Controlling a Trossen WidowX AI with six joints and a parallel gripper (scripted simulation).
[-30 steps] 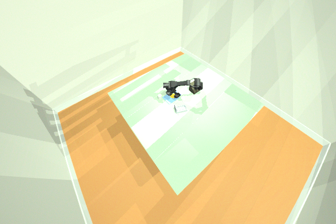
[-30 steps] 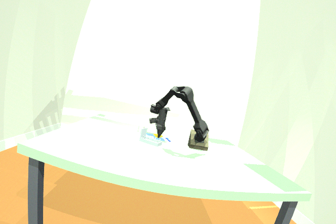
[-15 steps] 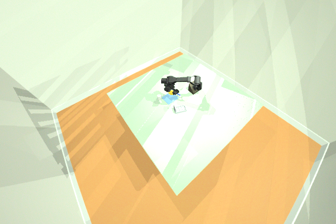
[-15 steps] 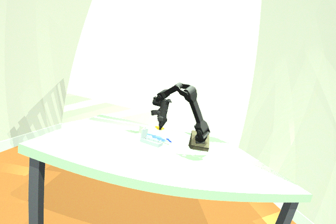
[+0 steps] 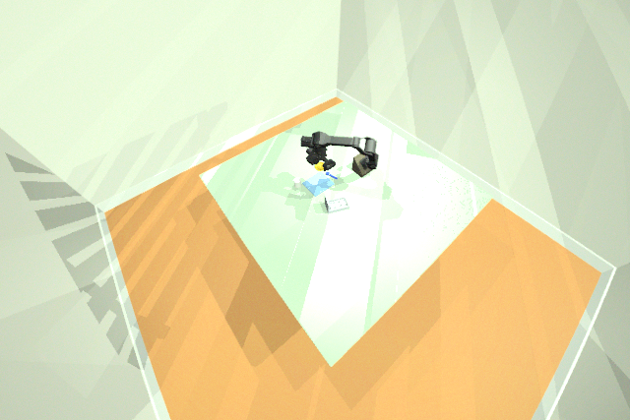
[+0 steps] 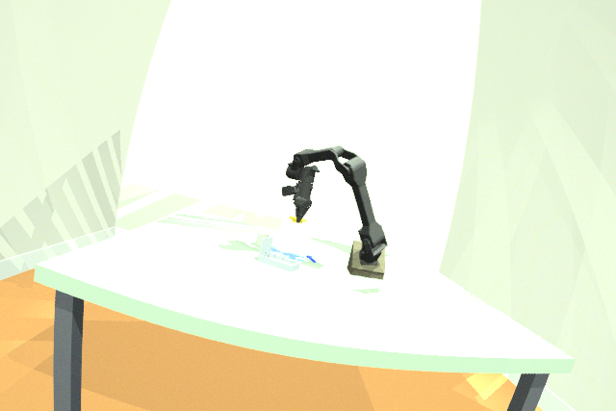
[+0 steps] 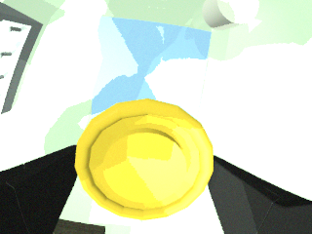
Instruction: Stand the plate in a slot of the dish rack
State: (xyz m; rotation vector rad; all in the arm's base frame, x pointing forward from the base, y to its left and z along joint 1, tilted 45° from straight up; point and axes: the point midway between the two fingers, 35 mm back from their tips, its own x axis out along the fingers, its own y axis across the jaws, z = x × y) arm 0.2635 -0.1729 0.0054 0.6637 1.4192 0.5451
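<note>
Right now my gripper tip is 19 cm to the right of the dish rack, 11 cm above it and 5 cm short of it. Also, from my gripper tip: light blue mat (13 cm below, 2 cm ahead); blue spoon (13 cm below, 8 cm behind); yellow plate (1 cm above).
</note>
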